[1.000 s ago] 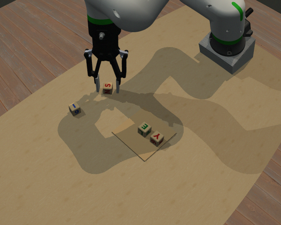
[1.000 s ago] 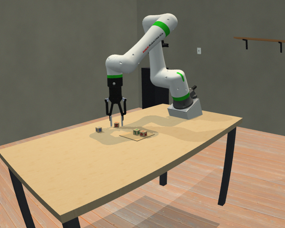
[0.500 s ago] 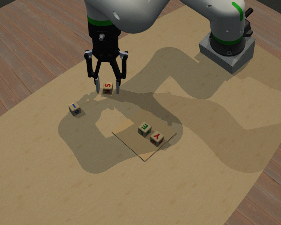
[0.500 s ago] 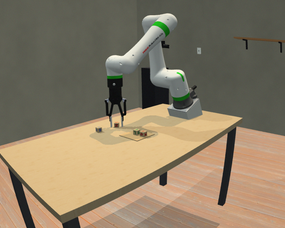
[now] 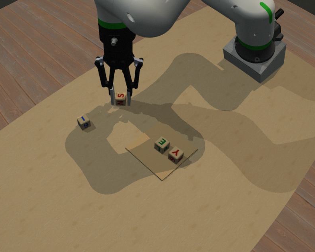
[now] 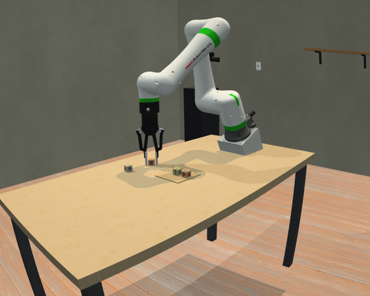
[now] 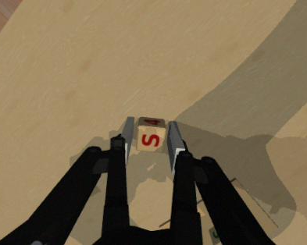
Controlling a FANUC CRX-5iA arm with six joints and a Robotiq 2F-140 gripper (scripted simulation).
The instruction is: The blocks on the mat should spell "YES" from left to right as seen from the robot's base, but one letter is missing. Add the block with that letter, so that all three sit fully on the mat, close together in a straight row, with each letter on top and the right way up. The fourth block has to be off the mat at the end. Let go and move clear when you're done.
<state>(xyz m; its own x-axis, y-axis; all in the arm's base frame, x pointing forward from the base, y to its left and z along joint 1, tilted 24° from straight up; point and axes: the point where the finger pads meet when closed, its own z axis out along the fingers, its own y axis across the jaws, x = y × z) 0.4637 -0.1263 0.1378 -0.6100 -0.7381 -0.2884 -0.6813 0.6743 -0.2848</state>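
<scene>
My hand is 2 cm above the S block. The rest, counted from my hand: mat 1 cm ahead, 21 cm to the left, 3 cm below; E block 1 cm ahead, 21 cm to the left, 1 cm below; Y block 25 cm to the left, 1 cm below.
</scene>
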